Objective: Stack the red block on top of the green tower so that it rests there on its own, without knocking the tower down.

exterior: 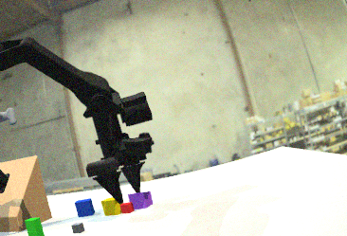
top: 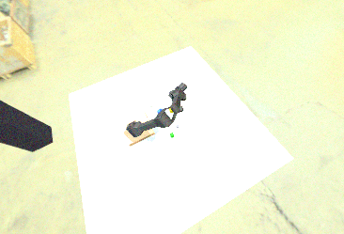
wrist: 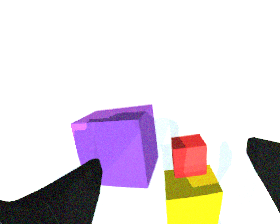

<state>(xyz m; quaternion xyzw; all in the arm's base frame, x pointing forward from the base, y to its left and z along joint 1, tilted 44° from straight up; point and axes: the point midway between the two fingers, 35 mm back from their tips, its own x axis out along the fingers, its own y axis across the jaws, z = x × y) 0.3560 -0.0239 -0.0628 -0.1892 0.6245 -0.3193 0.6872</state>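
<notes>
Right now the red block is 20 mm below my gripper tip, 10 mm to the right of it and 10 mm behind it. The rest, counted from my gripper tip: blue block 130 mm behind, 20 mm to the left, 10 mm below; then purple block 30 mm to the left, 20 mm below, 10 mm ahead; then yellow block 50 mm behind, 10 mm below.
</notes>
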